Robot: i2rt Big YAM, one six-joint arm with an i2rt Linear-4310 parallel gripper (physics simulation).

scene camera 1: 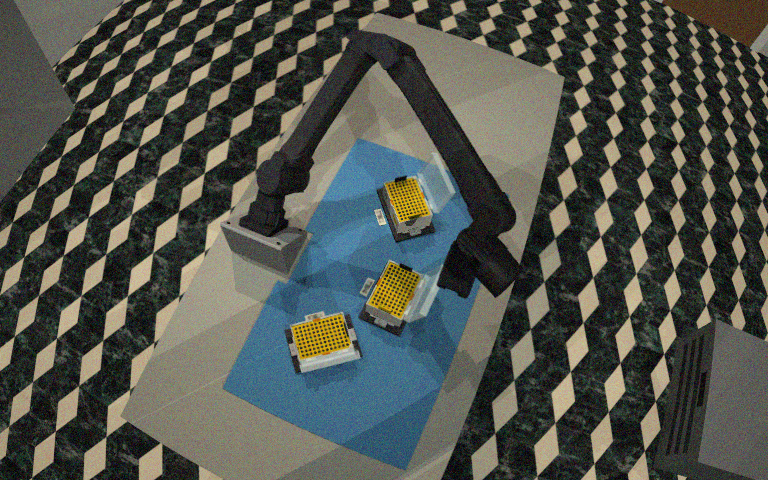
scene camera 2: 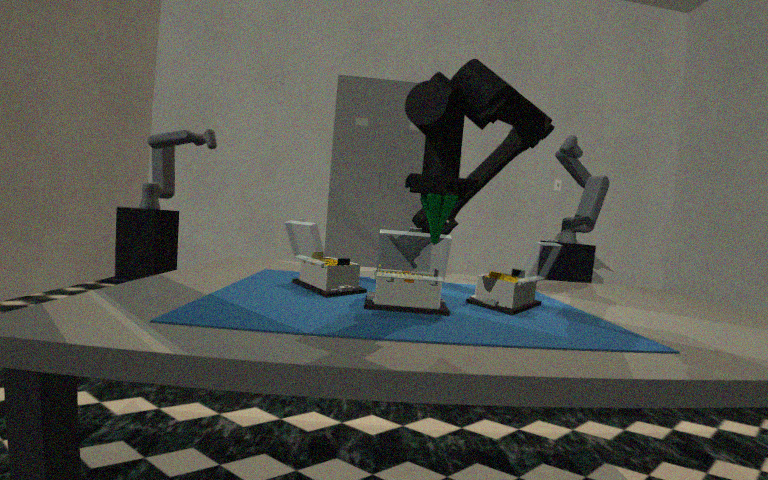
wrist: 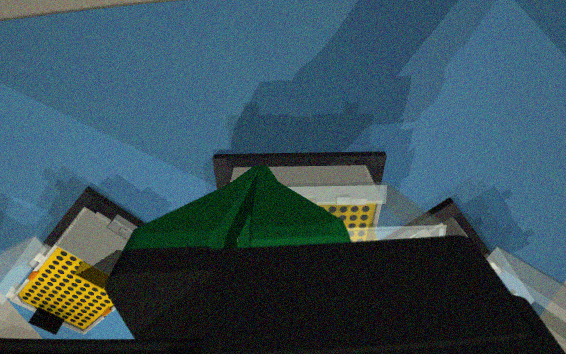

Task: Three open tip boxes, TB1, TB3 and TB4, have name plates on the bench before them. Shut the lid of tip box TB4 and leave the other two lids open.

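Where they show: gripper, fingertip midpoint: (scene camera 1: 451,287) (scene camera 2: 434,243) (wrist: 261,178); arm's base at its link origin: (scene camera 1: 263,225).
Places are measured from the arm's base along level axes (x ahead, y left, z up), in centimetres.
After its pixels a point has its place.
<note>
Three white tip boxes with yellow racks stand with clear lids raised. The middle box (scene camera 1: 394,289) (scene camera 2: 407,291) {x 38.6, y -3.1, z -3.2 cm} (wrist: 310,175) {x 38.5, y -3.8, z -4.4 cm} has its lid (scene camera 1: 421,305) {x 41.1, y -5.4, z 2.2 cm} (scene camera 2: 412,249) {x 42.3, y -3.6, z 4.9 cm} on the side facing scene camera 2. The upper box (scene camera 1: 407,199) {x 28.9, y 20.7, z -1.1 cm} (scene camera 2: 505,291) (wrist: 65,287) {x 29.7, y 21.2, z -1.1 cm} has its lid (scene camera 1: 436,181) {x 34.2, y 25.7, z 3.2 cm} on its right in scene camera 1. The lower-left box (scene camera 1: 321,335) (scene camera 2: 328,276) {x 30.6, y -18.4, z -2.9 cm} has its lid (scene camera 2: 304,240) {x 30.0, y -23.9, z 4.1 cm} on its outer side. Name plates (scene camera 1: 379,216) {x 23.5, y 16.6, z -6.6 cm} are unreadable; I cannot tell which box is TB4. My gripper (scene camera 2: 434,242) {x 45.7, y -0.8, z 6.4 cm} (wrist: 261,178) {x 45.7, y -0.8, z 6.4 cm} is shut and empty, near the middle lid's top edge; scene camera 1 hides its fingers.
The boxes stand on a blue mat (scene camera 1: 339,418) {x 33.6, y -34.0, z -6.8 cm} (scene camera 2: 237,305) {x 41.9, y -32.1, z -6.8 cm} on a grey bench (scene camera 1: 186,362) {x -4.6, y -37.4, z -7.1 cm}. My arm (scene camera 1: 339,96) {x 11.1, y 20.5, z 28.3 cm} arches from its base (scene camera 1: 263,249) {x 3.8, y -6.5, z 2.4 cm} over the bench. Two grey background arms (scene camera 2: 164,164) (scene camera 2: 591,198) stand on dark pedestals beyond the bench.
</note>
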